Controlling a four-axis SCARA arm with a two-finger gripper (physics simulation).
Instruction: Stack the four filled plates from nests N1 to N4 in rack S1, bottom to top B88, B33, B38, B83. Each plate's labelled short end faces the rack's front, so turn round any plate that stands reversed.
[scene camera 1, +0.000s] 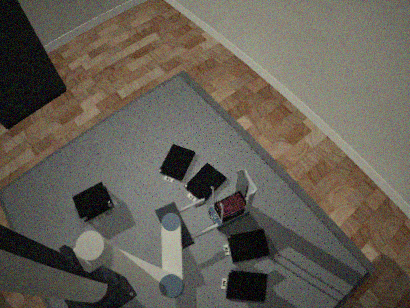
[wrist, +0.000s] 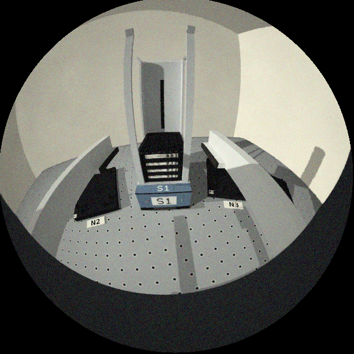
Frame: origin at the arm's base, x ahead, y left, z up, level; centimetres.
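Seen in the pictures: gripper, fingertip midpoint: (scene camera 1: 211, 212); arm's base at its link origin: (scene camera 1: 93, 286).
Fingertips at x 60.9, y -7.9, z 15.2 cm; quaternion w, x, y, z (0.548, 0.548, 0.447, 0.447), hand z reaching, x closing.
Offsets run from my fingertips to a thing's top centre. "spot": to the spot under its first point. Level surfaces: height alone.
Rack S1 @(spot: dx +15.9, dy -2.8, dz +13.5 cm) (scene camera 1: 248, 181) (wrist: 145, 202) has a blue base, two front posts and a tall back panel. Four dark plates @(dx +9.3, dy -1.9, dz -3.5 cm) (scene camera 1: 231, 206) (wrist: 161, 143) lie stacked in it, the top one with red wells. Their white labelled short ends face the rack's front in the wrist view; the top label seems to read B83, the lower ones are too small to read. Nests N1 @(dx +5.2, dy +33.8, dz -11.8 cm) (scene camera 1: 177, 162), N2 @(dx +9.4, dy +16.7, dz -11.8 cm) (scene camera 1: 206, 181) (wrist: 102, 192), N3 @(dx +5.6, dy -18.9, dz -11.8 cm) (scene camera 1: 248, 245) (wrist: 224, 182) and N4 @(dx -6.4, dy -32.2, dz -11.8 cm) (scene camera 1: 247, 286) show bare black tops. My gripper (scene camera 1: 211, 213) (wrist: 157, 138) is open, its fingers apart at the rack's front.
A black block @(dx -39.4, dy +40.6, dz -7.0 cm) (scene camera 1: 93, 201) stands on the far side of the table, left in the scene view. The arm's pale link (scene camera 1: 172, 252) reaches over the perforated grey table @(dz -13.9 cm) (scene camera 1: 145, 130) (wrist: 150, 250). N2 and N3 flank the rack closely; its posts rise high between the fingers in the wrist view.
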